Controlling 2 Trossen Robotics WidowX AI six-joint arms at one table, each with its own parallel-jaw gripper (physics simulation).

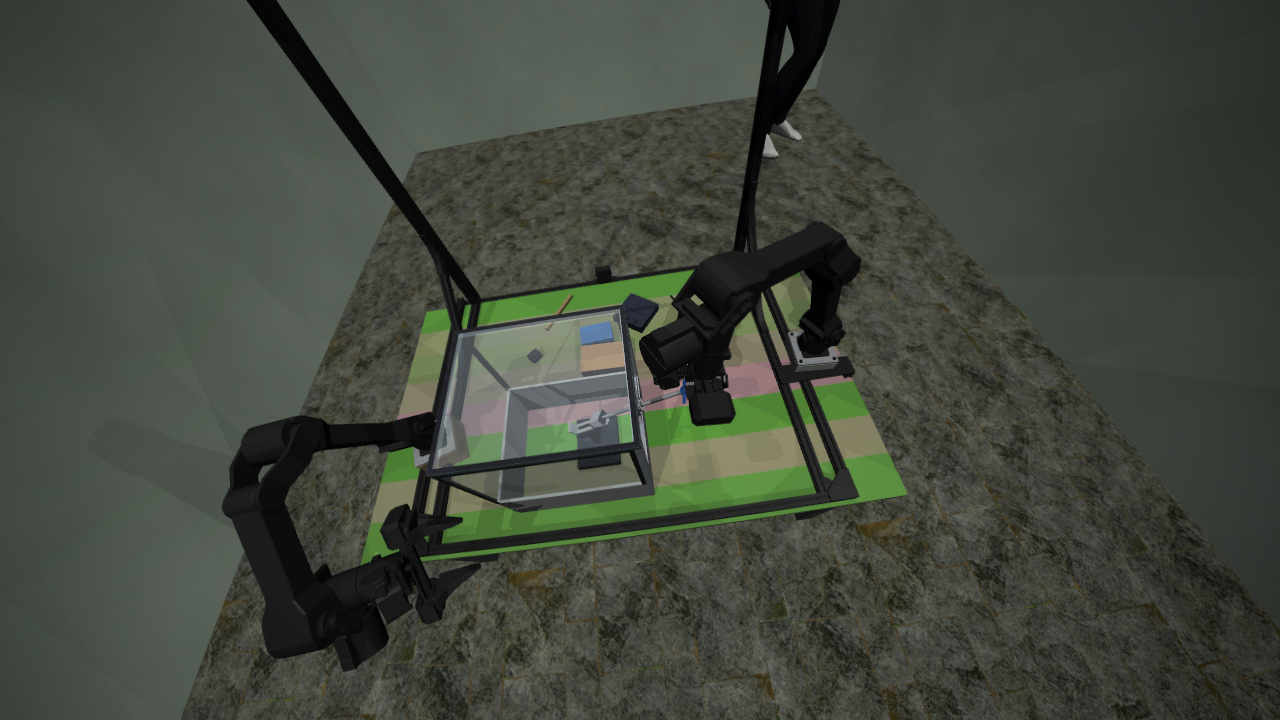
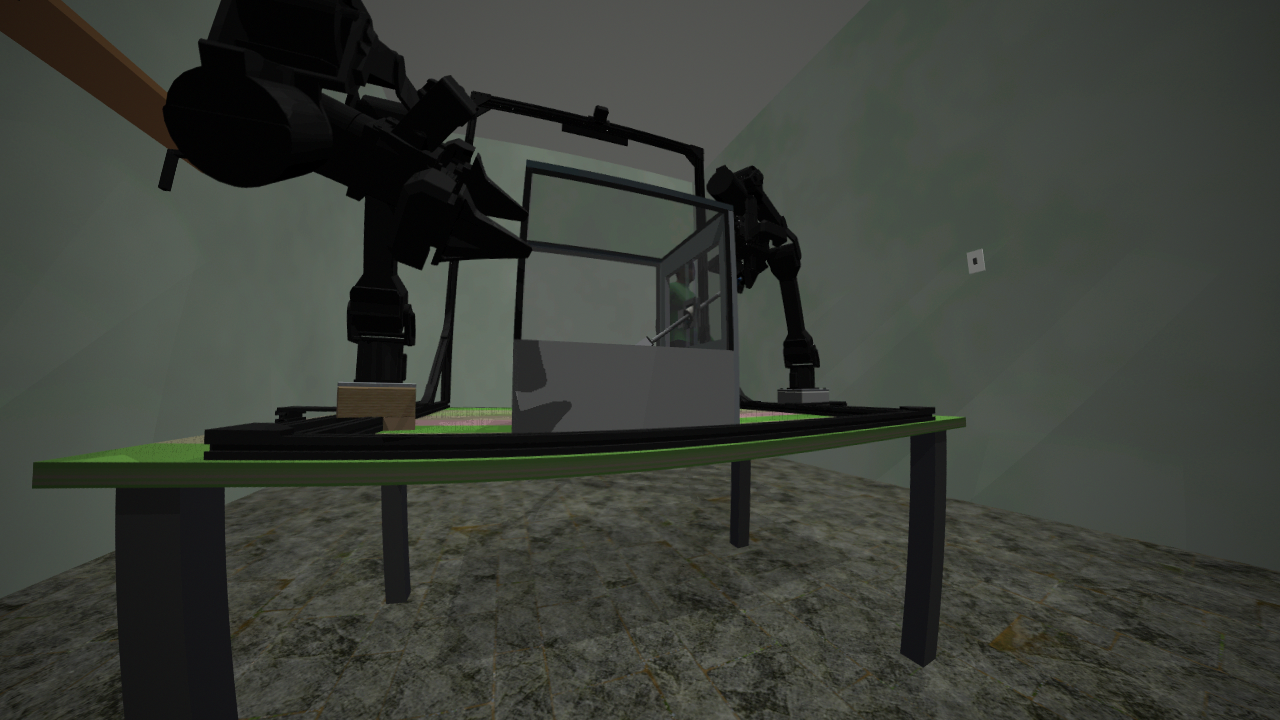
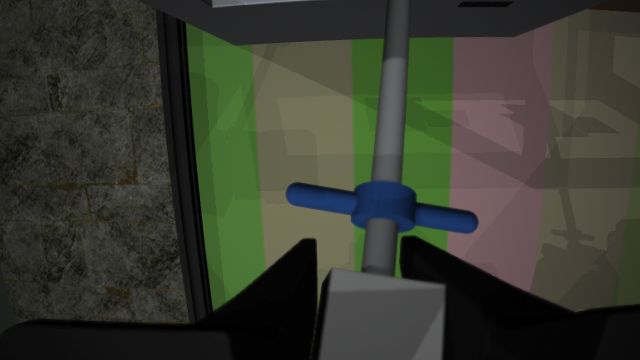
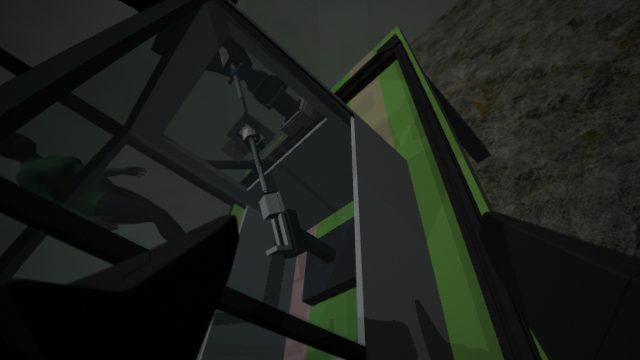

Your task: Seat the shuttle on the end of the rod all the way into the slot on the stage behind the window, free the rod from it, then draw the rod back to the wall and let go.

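Seen in the pictures: left gripper, fingertip midpoint: (image 1: 694, 395) (image 2: 744, 290) (image 3: 358, 251) (image 4: 247, 72); right gripper, fingertip midpoint: (image 1: 471, 543) (image 2: 528, 233) (image 4: 359, 225); left arm's base at its link origin: (image 1: 812, 346) (image 2: 802, 389); right arm's base at its link origin: (image 1: 432, 439) (image 2: 379, 382).
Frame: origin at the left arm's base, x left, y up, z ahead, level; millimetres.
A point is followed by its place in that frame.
Note:
My left gripper (image 3: 358, 251) @[x 201, y 192, z 330 mm] is shut on the grey block-shaped handle (image 3: 382, 315) @[x 197, y 231, z 332 mm] at the outer end of the rod (image 3: 390, 120) @[x 195, y 195, z 369 mm] (image 4: 258, 167). A blue collar with a crossbar (image 3: 384, 206) @[x 197, y 213, z 350 mm] (image 4: 234, 73) sits on the rod just ahead of the fingers. The rod passes through the round port (image 4: 247, 132) @[x 331, y 182, z 609 mm] in the box wall. At its inner end the light grey shuttle (image 4: 271, 206) @[x 192, y 78, z 536 mm] is at the near end of the stage's railed slot (image 4: 282, 231); exact seating depth cannot be told. My right gripper (image 1: 477, 540) @[x 417, y 154, z 719 mm] (image 2: 528, 234) @[x 417, y 154, z 719 mm] (image 4: 359, 225) @[x 417, y 154, z 719 mm] is open and empty, outside the box.
The clear-windowed box has a dark frame (image 1: 537, 461) @[x 328, y 286, z 569 mm] and a grey lower wall (image 2: 626, 385) @[x 330, y 9, z 596 mm]. The stage's dark base (image 1: 597, 454) @[x 323, y 285, z 484 mm] stands inside. Blue (image 1: 597, 333) @[x -117, y -20, z 555 mm] and orange (image 1: 601, 358) @[x -19, y 0, z 538 mm] blocks show through its top. A dark block (image 1: 639, 311) @[x -193, y -33, z 434 mm] lies outside the box's back corner.

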